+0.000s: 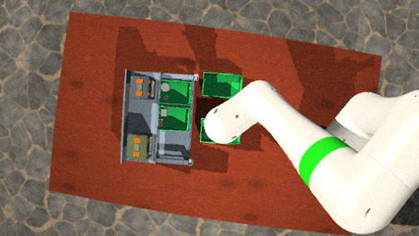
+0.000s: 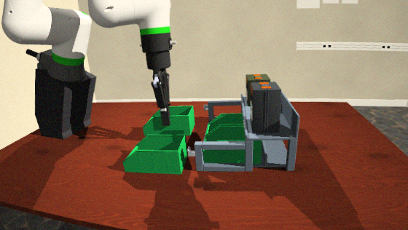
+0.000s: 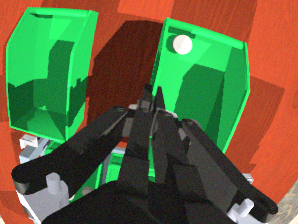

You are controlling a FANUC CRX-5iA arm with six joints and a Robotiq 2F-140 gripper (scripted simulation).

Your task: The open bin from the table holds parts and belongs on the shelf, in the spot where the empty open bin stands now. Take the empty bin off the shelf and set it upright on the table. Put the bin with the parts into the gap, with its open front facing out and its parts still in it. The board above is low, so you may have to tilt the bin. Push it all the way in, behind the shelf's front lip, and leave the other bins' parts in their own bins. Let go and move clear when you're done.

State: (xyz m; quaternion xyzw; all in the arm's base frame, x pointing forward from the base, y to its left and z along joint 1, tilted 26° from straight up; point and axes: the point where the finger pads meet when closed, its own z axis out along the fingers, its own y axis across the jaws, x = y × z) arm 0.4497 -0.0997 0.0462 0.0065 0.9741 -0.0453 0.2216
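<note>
The grey shelf lies 250 mm ahead of my hand and 30 mm below it.
</note>
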